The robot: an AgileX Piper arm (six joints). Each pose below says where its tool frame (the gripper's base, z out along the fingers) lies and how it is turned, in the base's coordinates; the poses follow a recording.
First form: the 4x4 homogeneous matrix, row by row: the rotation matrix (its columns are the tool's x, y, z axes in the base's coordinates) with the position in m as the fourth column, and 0 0 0 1 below. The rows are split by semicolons.
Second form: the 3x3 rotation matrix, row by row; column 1 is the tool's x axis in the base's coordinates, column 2 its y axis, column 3 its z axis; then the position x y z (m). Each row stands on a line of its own. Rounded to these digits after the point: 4 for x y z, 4 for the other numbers.
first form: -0.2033, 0.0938, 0.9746, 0.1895; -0.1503, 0.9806, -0.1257, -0.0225; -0.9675, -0.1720, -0.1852, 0.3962; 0, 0, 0, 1
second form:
-0.2033, 0.0938, 0.9746
-0.1503, 0.9806, -0.1257
-0.9675, -0.1720, -0.1852
0.1895, -0.0225, 0.3962

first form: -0.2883, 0.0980, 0.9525, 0.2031; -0.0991, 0.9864, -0.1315, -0.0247; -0.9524, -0.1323, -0.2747, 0.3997; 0, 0, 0, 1
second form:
-0.2883, 0.0980, 0.9525
-0.0991, 0.9864, -0.1315
-0.9524, -0.1323, -0.2747
0.2031, -0.0247, 0.3997

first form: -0.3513, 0.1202, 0.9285, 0.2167; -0.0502, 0.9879, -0.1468, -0.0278; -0.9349, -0.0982, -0.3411, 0.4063; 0, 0, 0, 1
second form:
-0.3513, 0.1202, 0.9285
-0.0502, 0.9879, -0.1468
-0.9349, -0.0982, -0.3411
0.2167, -0.0278, 0.4063

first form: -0.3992, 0.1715, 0.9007, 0.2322; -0.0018, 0.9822, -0.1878, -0.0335; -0.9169, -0.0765, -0.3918, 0.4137; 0, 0, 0, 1
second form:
-0.3992, 0.1715, 0.9007
-0.0018, 0.9822, -0.1878
-0.9169, -0.0765, -0.3918
0.2322, -0.0335, 0.4137

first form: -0.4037, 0.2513, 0.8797, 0.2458; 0.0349, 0.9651, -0.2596, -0.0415; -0.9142, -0.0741, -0.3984, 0.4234; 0, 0, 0, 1
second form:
-0.4037, 0.2513, 0.8797
0.0349, 0.9651, -0.2596
-0.9142, -0.0741, -0.3984
0.2458, -0.0415, 0.4234

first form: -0.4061, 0.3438, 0.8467, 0.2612; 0.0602, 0.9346, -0.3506, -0.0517; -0.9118, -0.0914, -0.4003, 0.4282; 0, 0, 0, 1
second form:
-0.4061, 0.3438, 0.8467
0.0602, 0.9346, -0.3506
-0.9118, -0.0914, -0.4003
0.2612, -0.0517, 0.4282

